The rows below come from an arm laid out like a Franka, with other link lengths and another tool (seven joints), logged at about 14 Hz.
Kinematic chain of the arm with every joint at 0, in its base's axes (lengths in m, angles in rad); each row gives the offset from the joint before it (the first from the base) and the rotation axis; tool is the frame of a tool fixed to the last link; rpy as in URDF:
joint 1: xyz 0 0 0.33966 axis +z
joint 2: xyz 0 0 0 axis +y
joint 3: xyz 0 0 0.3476 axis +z
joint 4: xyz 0.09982 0 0 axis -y
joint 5: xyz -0.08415 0 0.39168 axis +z
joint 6: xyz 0 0 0 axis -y
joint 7: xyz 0.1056 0 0 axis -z
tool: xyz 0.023 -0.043 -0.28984 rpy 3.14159 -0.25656 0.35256
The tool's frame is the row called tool.
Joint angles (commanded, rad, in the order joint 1, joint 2, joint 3, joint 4, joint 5, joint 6, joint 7), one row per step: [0.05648, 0.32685, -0.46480, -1.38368, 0.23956, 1.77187, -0.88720]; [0.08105, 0.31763, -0.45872, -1.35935, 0.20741, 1.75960, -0.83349]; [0.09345, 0.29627, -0.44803, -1.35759, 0.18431, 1.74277, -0.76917]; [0.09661, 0.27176, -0.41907, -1.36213, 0.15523, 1.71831, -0.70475]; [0.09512, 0.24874, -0.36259, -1.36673, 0.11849, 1.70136, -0.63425]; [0.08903, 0.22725, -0.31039, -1.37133, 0.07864, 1.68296, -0.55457]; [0.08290, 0.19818, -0.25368, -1.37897, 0.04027, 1.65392, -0.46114]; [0.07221, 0.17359, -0.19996, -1.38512, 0.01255, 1.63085, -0.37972]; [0.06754, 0.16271, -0.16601, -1.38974, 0.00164, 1.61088, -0.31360]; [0.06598, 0.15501, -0.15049, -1.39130, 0.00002, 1.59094, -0.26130]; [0.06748, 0.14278, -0.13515, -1.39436, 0.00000, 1.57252, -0.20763]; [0.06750, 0.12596, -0.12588, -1.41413, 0.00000, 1.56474, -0.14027]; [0.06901, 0.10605, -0.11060, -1.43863, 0.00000, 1.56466, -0.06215]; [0.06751, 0.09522, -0.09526, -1.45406, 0.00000, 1.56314, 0.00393]
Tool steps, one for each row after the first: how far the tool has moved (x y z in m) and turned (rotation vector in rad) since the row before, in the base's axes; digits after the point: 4 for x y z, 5 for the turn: [0.0043, 0.0140, 0.0173, -0.02437, -0.00632, -0.01559]; [-0.0048, 0.0100, 0.0121, -0.00284, 0.00225, -0.03839]; [-0.0077, 0.0145, 0.0080, 0.00018, 0.01389, -0.03086]; [-0.0029, 0.0264, 0.0071, -0.00466, 0.00998, -0.01550]; [-0.0061, 0.0187, 0.0070, -0.01110, 0.01117, -0.03370]; [-0.0110, 0.0216, 0.0095, -0.00814, 0.01379, -0.04386]; [-0.0096, 0.0188, 0.0089, -0.00519, 0.00699, -0.03987]; [-0.0076, 0.0146, 0.0012, 0.00260, 0.01313, -0.03795]; [-0.0077, 0.0075, 0.0010, 0.00594, 0.01252, -0.03900]; [-0.0082, 0.0097, 0.0035, 0.00680, 0.00807, -0.03740]; [-0.0103, 0.0042, -0.0006, 0.00610, 0.00949, -0.05859]; [-0.0096, 0.0087, -0.0001, 0.00608, 0.00364, -0.06174]; [-0.0069, 0.0072, -0.0014, 0.00398, 0.00551, -0.05248]
